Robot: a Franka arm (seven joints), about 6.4 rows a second.
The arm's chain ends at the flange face. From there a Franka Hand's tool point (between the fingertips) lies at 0.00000 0.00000 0.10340 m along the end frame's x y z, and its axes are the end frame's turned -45 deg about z.
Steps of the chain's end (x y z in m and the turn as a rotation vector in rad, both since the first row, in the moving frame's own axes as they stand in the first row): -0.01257, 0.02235, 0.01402, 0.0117, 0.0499, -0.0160; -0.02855, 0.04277, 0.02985, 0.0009, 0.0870, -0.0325; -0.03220, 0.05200, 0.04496, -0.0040, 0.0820, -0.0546; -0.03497, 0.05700, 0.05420, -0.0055, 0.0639, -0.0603; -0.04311, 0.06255, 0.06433, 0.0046, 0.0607, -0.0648; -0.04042, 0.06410, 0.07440, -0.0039, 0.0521, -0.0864; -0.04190, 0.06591, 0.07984, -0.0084, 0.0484, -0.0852; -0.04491, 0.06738, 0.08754, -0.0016, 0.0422, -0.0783
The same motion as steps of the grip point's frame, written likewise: -0.02017, 0.00967, 0.01388, -0.0270, 0.0436, -0.0160; -0.04391, 0.01624, 0.02946, -0.0609, 0.0622, -0.0325; -0.05367, 0.02012, 0.04461, -0.0608, 0.0552, -0.0546; -0.06062, 0.02052, 0.05399, -0.0491, 0.0413, -0.0603; -0.06981, 0.01769, 0.06414, -0.0397, 0.0462, -0.0648; -0.07021, 0.02068, 0.07426, -0.0396, 0.0341, -0.0864; -0.07314, 0.02100, 0.07972, -0.0402, 0.0283, -0.0852; -0.07631, 0.01897, 0.08745, -0.0310, 0.0287, -0.0783
